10 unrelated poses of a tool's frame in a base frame.
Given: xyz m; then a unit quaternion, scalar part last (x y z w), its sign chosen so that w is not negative.
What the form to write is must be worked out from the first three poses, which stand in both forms.
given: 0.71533, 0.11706, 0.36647, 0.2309, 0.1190, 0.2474, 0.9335
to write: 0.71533, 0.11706, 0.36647, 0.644, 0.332, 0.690, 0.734
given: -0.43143, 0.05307, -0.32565, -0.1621, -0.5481, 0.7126, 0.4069
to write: -0.43143, 0.05307, -0.32565, -0.177, -0.600, 0.780, 2.304
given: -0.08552, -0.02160, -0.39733, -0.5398, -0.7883, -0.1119, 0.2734
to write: -0.08552, -0.02160, -0.39733, -0.561, -0.819, -0.116, 2.588
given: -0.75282, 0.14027, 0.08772, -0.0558, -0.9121, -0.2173, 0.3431
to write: -0.75282, 0.14027, 0.08772, -0.059, -0.971, -0.231, 2.441
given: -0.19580, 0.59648, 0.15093, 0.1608, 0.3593, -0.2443, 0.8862
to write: -0.19580, 0.59648, 0.15093, 0.347, 0.776, -0.527, 0.963
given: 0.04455, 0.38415, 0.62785, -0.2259, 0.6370, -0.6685, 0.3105
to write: 0.04455, 0.38415, 0.62785, -0.238, 0.670, -0.703, 2.510
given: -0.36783, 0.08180, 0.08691, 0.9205, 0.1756, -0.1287, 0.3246
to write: -0.36783, 0.08180, 0.08691, 0.973, 0.186, -0.136, 2.480
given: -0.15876, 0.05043, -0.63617, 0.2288, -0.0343, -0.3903, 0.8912
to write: -0.15876, 0.05043, -0.63617, 0.504, -0.076, -0.860, 0.942
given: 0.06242, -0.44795, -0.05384, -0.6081, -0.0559, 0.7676, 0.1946
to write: 0.06242, -0.44795, -0.05384, -0.620, -0.057, 0.783, 2.750
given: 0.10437, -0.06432, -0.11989, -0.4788, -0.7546, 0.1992, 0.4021
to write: 0.10437, -0.06432, -0.11989, -0.523, -0.824, 0.218, 2.314
